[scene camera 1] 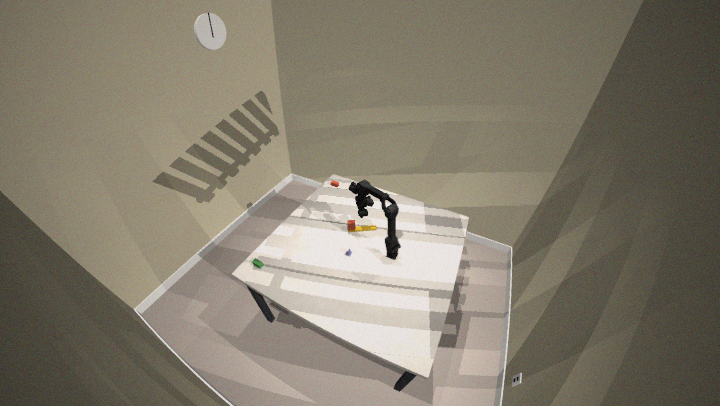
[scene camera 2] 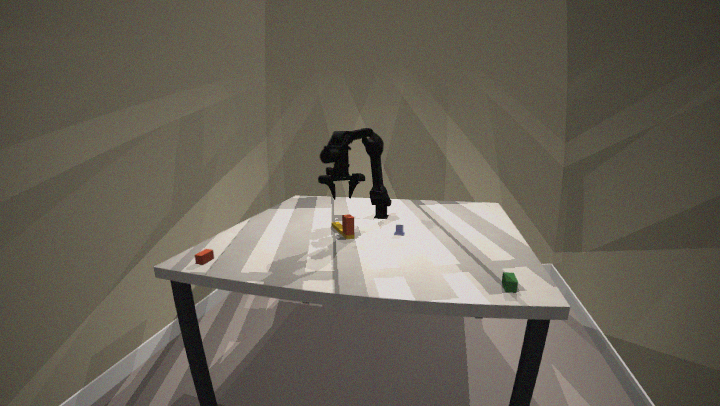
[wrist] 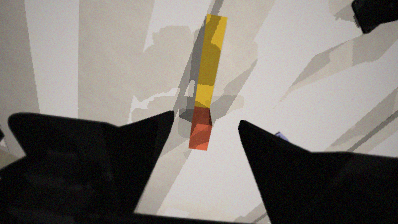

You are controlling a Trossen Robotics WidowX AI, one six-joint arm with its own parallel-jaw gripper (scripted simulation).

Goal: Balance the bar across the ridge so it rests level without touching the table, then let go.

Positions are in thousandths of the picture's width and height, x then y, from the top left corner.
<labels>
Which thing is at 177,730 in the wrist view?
The gripper.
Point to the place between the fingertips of the gripper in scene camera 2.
476,491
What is the gripper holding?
Nothing.
</labels>
